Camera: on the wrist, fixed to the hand. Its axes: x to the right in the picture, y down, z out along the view.
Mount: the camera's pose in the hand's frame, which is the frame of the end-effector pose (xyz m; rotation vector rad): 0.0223 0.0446 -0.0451 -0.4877 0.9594 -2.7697
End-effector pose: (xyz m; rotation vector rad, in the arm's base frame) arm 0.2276 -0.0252 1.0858 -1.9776 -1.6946 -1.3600
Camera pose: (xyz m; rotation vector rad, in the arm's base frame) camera 0.2416 -0.0544 1.1447 -1.5783 1.4617 1.1501
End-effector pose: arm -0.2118 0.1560 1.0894 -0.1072 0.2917 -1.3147
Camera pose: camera -0.1773 0.1498 1.0320 0.1455 -0.7478 1.8232
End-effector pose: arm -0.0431 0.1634 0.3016 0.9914 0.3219 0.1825
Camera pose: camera -0.0381 0.2296 0.3123 -0.7666 2.0201 -1.7418
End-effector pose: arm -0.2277 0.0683 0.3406 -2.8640 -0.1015 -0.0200
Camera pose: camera -0.2025 0.0147 0.3724 0.2067 2.5261 1.3031
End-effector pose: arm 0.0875 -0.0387 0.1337 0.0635 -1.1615 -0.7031
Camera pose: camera 0.1519 -0.0293 0.1505 -1.4504 -0.8637 2.5101
